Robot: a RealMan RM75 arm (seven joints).
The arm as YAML. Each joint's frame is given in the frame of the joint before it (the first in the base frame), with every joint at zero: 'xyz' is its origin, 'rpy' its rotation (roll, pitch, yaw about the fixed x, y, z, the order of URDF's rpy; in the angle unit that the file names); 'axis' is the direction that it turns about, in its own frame. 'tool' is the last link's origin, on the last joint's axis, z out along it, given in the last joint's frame.
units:
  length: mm
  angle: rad
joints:
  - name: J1
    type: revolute
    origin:
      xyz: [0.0, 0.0, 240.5]
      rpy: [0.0, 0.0, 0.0]
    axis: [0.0, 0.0, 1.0]
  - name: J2
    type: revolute
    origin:
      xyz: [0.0, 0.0, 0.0]
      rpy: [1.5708, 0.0, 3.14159]
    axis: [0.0, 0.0, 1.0]
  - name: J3
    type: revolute
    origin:
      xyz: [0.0, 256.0, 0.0]
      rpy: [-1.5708, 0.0, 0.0]
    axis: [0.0, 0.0, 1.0]
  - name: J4
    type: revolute
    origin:
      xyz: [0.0, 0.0, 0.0]
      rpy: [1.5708, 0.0, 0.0]
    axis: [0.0, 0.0, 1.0]
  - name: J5
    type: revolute
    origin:
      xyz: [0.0, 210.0, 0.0]
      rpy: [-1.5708, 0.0, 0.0]
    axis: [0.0, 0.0, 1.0]
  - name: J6
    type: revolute
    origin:
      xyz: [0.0, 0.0, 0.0]
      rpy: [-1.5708, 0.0, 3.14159]
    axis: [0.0, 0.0, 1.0]
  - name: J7
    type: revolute
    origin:
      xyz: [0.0, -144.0, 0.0]
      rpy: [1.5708, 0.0, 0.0]
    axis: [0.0, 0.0, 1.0]
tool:
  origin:
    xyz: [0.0, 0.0, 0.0]
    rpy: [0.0, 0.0, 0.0]
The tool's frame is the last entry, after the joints.
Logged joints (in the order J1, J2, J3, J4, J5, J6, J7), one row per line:
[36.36 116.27 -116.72 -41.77 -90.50 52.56 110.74]
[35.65 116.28 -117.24 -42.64 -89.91 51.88 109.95]
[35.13 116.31 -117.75 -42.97 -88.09 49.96 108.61]
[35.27 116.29 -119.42 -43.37 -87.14 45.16 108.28]
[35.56 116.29 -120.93 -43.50 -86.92 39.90 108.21]
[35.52 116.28 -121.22 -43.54 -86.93 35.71 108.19]
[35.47 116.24 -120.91 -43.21 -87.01 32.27 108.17]
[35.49 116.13 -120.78 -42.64 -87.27 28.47 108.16]
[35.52 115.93 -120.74 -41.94 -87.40 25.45 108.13]
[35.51 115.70 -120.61 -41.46 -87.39 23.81 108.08]
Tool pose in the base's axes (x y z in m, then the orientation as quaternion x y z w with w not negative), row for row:
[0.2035 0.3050 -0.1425 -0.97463 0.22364 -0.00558 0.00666]
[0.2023 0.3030 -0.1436 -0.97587 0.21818 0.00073 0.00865]
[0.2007 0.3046 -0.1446 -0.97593 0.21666 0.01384 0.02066]
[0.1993 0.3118 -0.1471 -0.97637 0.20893 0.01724 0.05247]
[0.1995 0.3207 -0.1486 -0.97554 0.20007 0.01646 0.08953]
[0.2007 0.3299 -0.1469 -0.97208 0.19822 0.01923 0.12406]
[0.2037 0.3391 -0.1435 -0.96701 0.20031 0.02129 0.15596]
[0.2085 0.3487 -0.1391 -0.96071 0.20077 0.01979 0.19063]
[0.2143 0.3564 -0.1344 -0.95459 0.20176 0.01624 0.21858]
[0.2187 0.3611 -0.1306 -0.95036 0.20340 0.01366 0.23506]
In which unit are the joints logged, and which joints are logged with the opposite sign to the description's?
The joints are logged in degrees. Opposite sign: J6.
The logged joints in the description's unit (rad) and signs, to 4 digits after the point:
[0.6346 2.0293 -2.0371 -0.7290 -1.5795 -0.9173 1.9328]
[0.6222 2.0295 -2.0462 -0.7442 -1.5692 -0.9055 1.9190]
[0.6131 2.0300 -2.0551 -0.7500 -1.5375 -0.8720 1.8956]
[0.6156 2.0296 -2.0843 -0.7569 -1.5209 -0.7882 1.8898]
[0.6206 2.0296 -2.1106 -0.7592 -1.5170 -0.6964 1.8886]
[0.6199 2.0295 -2.1157 -0.7599 -1.5172 -0.6233 1.8883]
[0.6191 2.0288 -2.1103 -0.7542 -1.5186 -0.5632 1.8879]
[0.6194 2.0269 -2.1080 -0.7442 -1.5231 -0.4969 1.8877]
[0.6199 2.0234 -2.1073 -0.7320 -1.5254 -0.4442 1.8872]
[0.6198 2.0193 -2.1050 -0.7236 -1.5252 -0.4156 1.8864]

